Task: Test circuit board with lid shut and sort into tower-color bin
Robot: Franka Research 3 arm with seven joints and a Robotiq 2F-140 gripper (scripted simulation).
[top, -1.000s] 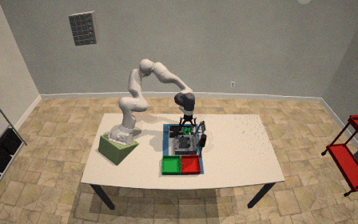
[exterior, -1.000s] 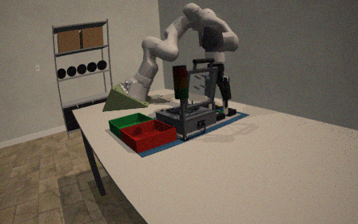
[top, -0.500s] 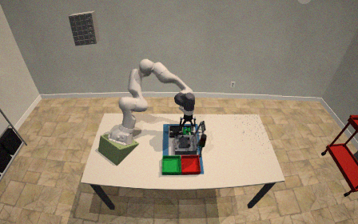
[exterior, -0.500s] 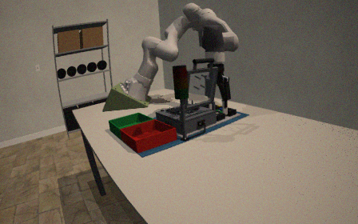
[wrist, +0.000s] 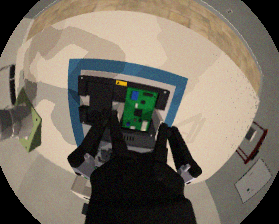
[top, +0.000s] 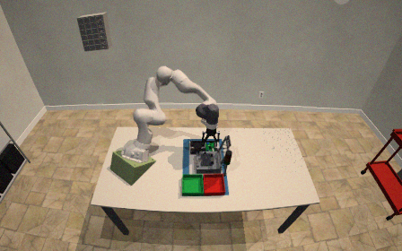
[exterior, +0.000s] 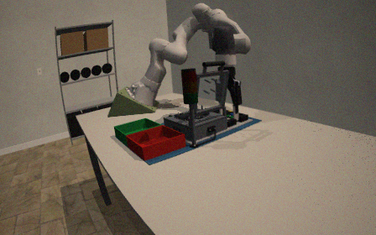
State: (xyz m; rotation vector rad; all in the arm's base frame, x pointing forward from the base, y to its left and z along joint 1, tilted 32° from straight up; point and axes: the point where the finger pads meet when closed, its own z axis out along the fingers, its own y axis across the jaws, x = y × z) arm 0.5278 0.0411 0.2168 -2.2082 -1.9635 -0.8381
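Now: the green circuit board 2 cm below my hand. From my hand the other things lie so: plate (16 cm to the right, 4 cm behind, 3 cm above); then red bin (37 cm to the right, 3 cm below, 1 cm behind); then clear lid (17 cm to the right, 14 cm above, 8 cm ahead).
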